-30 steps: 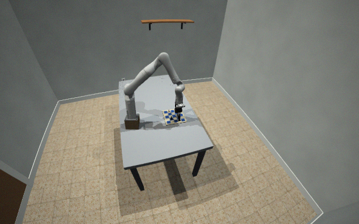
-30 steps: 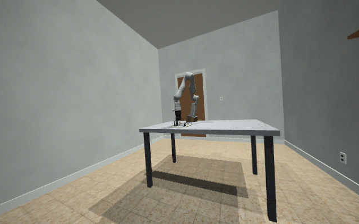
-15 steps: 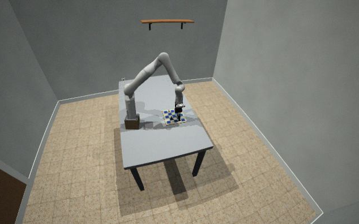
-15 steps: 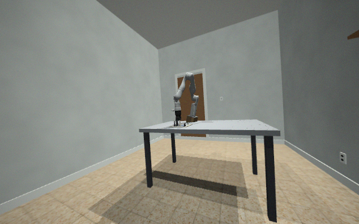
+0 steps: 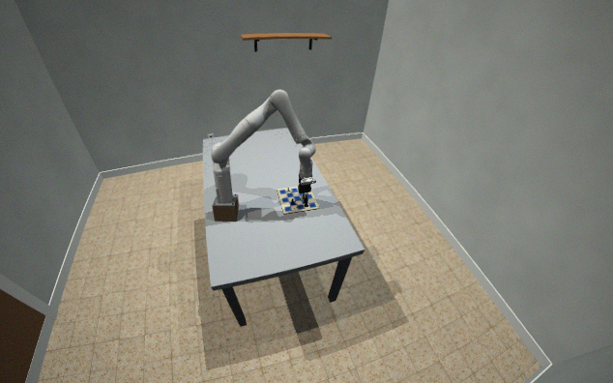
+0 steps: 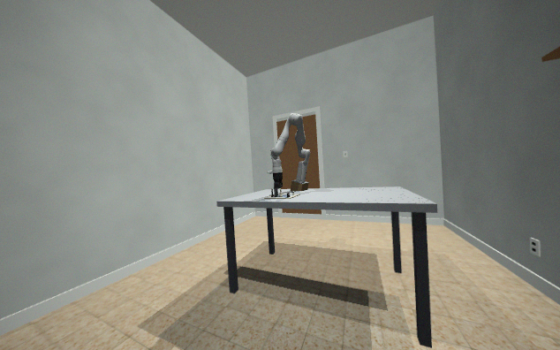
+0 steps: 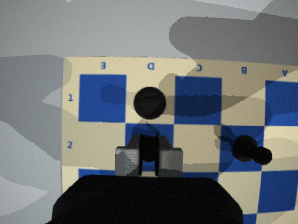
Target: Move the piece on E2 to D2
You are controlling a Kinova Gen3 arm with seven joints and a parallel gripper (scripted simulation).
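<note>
Now: hand 30 mm to the left of the black chess piece and 10 mm below it. Round my hand: white pawn 120 mm to the left, 70 mm behind, 10 mm below; then chessboard 40 mm to the left, 30 mm below, 30 mm behind.
</note>
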